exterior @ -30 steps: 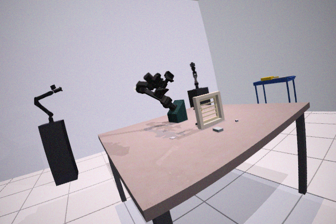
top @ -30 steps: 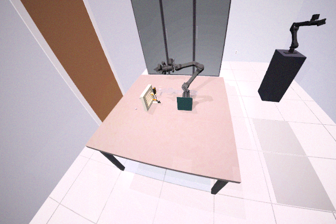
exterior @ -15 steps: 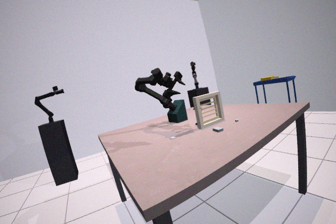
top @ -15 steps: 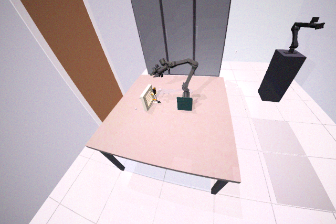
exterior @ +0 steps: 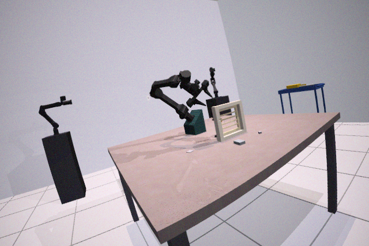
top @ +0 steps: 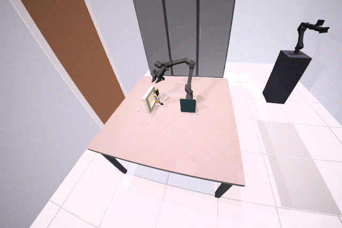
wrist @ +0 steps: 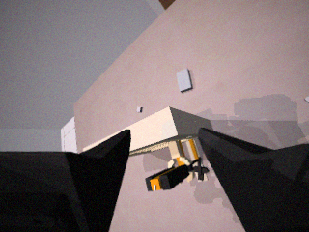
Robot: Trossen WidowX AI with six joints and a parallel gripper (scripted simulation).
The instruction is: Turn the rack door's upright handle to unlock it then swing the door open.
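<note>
My gripper tip is 60 mm past the orange handle, 60 mm to the right of it and 120 mm above it. Also, from my gripper tip: grey block (160 mm ahead, 30 mm to the left, 240 mm below).
</note>
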